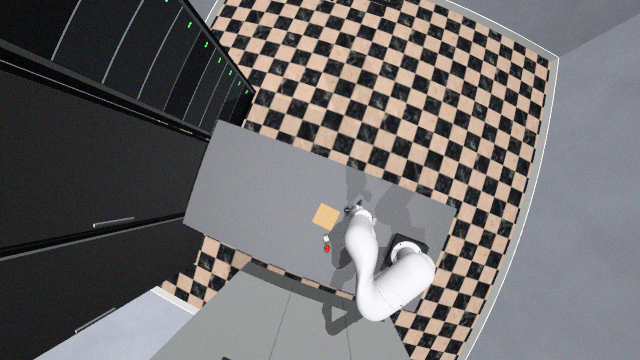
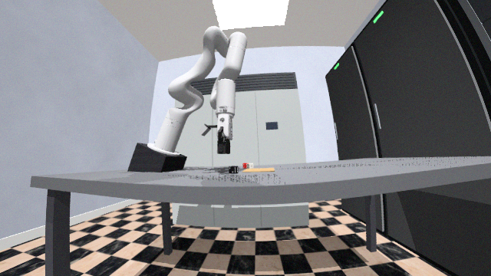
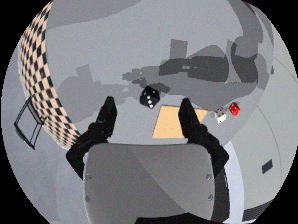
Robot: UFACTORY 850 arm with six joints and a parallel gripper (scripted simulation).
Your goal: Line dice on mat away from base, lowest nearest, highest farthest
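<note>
Now: hand 4 cm short of the black die, 1 cm to the right of it and 8 cm above it. The rest, counted from my hand: tan mat: 15 cm ahead, 9 cm to the left, 9 cm below; red die: 8 cm ahead, 29 cm to the left, 8 cm below; white die: 10 cm ahead, 23 cm to the left, 8 cm below.
</note>
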